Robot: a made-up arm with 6 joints.
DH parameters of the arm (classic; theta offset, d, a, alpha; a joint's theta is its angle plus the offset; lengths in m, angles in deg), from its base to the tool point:
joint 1: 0 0.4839 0 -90
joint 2: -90 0 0.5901 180
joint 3: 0 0 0 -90
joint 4: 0 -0.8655 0 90
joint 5: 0 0.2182 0 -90
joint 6: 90 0 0 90
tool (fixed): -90 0 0 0
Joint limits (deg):
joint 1: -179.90..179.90
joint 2: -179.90..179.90
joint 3: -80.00..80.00
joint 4: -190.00..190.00
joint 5: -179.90..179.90
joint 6: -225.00..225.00
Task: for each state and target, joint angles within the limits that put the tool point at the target. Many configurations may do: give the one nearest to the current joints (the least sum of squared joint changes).
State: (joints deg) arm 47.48 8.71 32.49 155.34 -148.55 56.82
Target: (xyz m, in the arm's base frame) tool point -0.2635 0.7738 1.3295
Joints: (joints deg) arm 93.91 -3.76 9.58 164.40 -148.55 56.82
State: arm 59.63 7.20 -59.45 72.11 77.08 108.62
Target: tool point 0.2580 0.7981 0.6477
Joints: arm 75.40 5.19 -37.02 77.17 77.08 108.62
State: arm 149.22 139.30 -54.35 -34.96 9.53 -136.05
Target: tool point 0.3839 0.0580 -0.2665
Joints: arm 157.88 129.87 -18.81 -24.65 9.53 -136.05
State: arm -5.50 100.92 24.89 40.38 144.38 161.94
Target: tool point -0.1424 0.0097 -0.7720
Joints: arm -28.75 146.35 11.89 74.04 144.38 161.94
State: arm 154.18 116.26 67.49 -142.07 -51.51 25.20
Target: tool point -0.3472 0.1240 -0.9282
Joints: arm 128.80 157.47 80.00 -152.12 -51.51 25.20
